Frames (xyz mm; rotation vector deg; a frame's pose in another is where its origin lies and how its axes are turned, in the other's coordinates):
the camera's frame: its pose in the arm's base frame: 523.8 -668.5 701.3 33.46 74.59 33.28
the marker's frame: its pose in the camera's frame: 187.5 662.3 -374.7 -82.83 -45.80 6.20
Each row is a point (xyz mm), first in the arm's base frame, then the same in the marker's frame.
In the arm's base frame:
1: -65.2 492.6 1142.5
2: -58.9 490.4 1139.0
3: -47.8 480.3 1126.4
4: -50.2 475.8 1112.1
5: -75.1 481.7 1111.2
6: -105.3 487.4 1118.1
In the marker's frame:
1: 330.7 356.8 342.8
2: 332.4 351.7 337.6
3: 330.5 341.8 320.8
4: 326.7 346.2 306.7
5: 319.4 369.9 312.9
6: 308.4 395.6 327.6

